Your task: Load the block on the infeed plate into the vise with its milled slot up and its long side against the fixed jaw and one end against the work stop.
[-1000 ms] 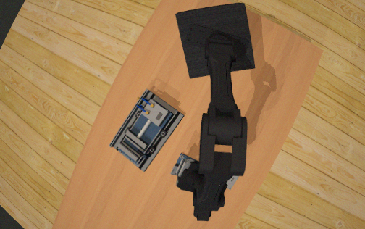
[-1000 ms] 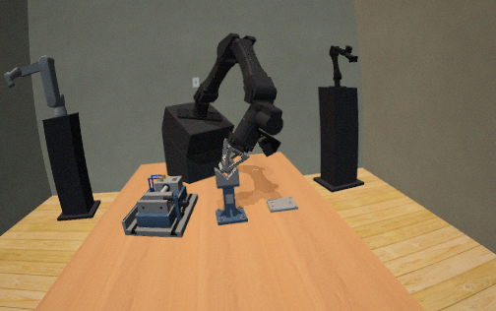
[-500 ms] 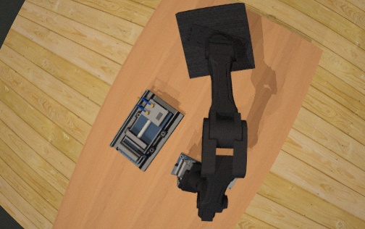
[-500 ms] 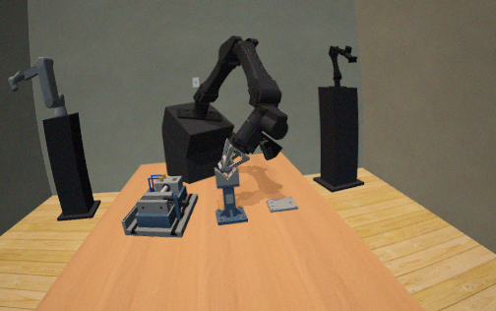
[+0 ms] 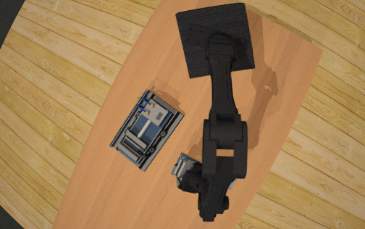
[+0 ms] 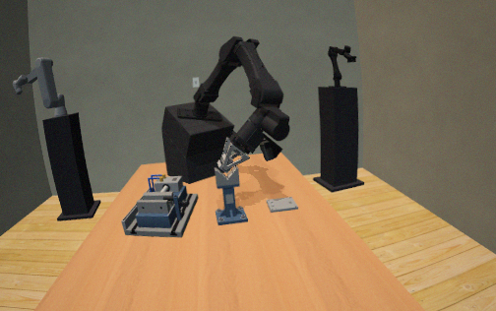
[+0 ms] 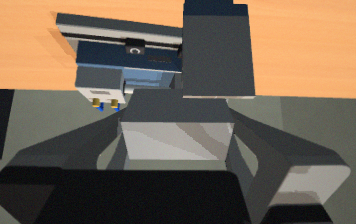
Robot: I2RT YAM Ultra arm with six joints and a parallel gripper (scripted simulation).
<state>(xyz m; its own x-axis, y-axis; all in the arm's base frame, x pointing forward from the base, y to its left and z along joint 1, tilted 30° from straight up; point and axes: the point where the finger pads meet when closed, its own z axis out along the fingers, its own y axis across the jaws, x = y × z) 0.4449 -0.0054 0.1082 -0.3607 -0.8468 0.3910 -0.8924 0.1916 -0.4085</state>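
Right now the part is 10 mm above my hand. Also, from my hand: black rod 20 mm ahead, 180 mm to the right, 80 mm below; cylinder rod 80 mm behind, 200 mm to the right, 90 mm below; moving jaw 20 mm behind, 220 mm to the right, 90 mm below.
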